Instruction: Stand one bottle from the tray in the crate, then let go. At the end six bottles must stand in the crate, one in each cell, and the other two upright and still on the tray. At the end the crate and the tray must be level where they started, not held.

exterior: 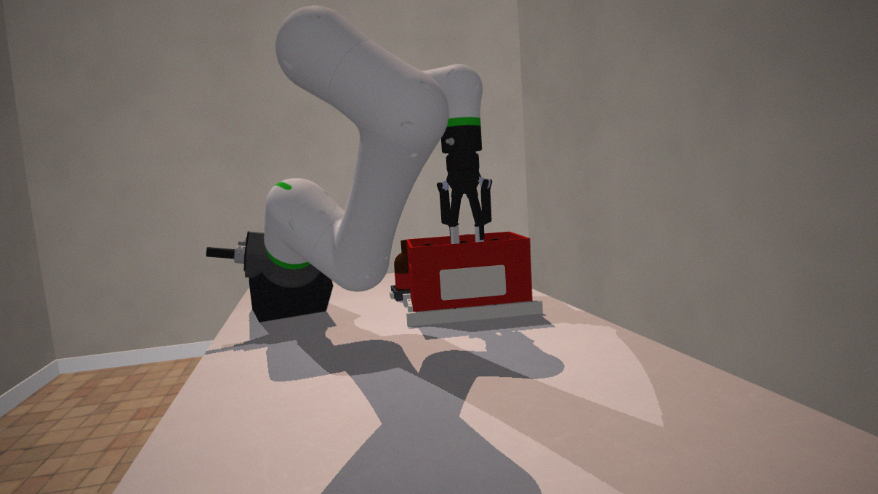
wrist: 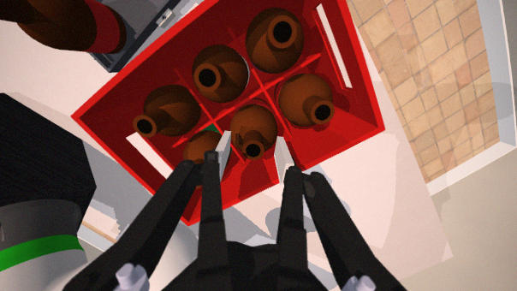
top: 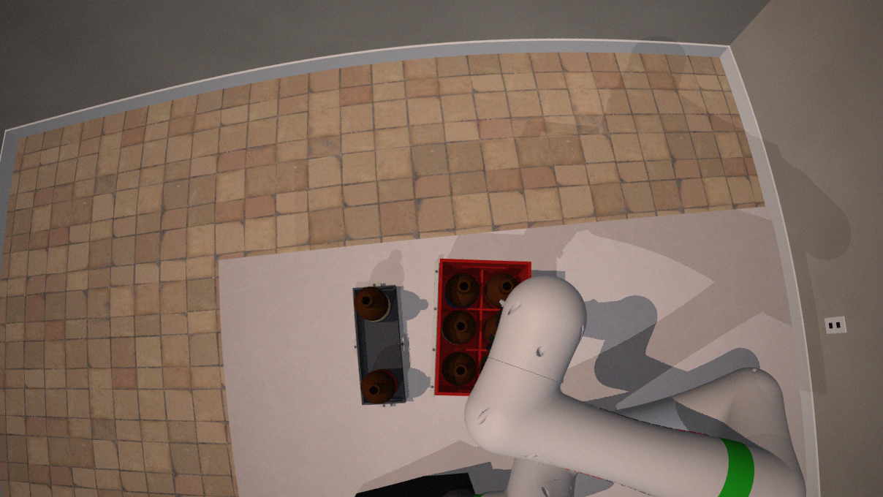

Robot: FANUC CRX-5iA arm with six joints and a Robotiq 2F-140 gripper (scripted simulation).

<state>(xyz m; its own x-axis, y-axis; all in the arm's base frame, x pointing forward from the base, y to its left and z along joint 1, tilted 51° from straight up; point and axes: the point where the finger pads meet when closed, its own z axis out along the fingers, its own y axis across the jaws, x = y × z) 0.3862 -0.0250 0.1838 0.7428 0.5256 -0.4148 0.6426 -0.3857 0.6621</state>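
My gripper is now 1 cm short of the red crate, 4 cm to the right of it and 9 cm above it. Also, from my hand: dark grey tray (1 cm ahead, 27 cm to the left, 16 cm below).
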